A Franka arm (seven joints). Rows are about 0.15 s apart.
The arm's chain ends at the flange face. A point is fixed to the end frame.
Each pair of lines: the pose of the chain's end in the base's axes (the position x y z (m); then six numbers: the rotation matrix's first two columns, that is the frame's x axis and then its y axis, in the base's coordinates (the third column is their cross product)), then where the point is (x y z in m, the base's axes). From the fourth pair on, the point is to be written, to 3 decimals.
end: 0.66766 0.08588 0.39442 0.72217 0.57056 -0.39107 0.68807 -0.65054 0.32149
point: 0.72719 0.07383 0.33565
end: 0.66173 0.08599 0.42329 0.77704 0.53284 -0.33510 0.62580 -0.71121 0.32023
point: 0.72281 0.07214 0.36654
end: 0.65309 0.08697 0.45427 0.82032 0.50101 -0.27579 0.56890 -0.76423 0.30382
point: 0.71551 0.07241 0.39918
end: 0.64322 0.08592 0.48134 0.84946 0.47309 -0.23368 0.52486 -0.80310 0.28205
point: 0.706 0.071 0.427
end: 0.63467 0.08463 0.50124 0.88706 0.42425 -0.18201 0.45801 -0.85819 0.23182
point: 0.698 0.069 0.447
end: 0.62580 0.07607 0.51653 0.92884 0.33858 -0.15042 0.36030 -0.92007 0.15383
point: 0.687 0.058 0.461
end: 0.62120 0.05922 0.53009 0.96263 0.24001 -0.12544 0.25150 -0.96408 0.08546
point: 0.680 0.039 0.473
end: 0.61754 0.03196 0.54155 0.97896 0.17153 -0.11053 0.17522 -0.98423 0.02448
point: 0.675 0.010 0.484
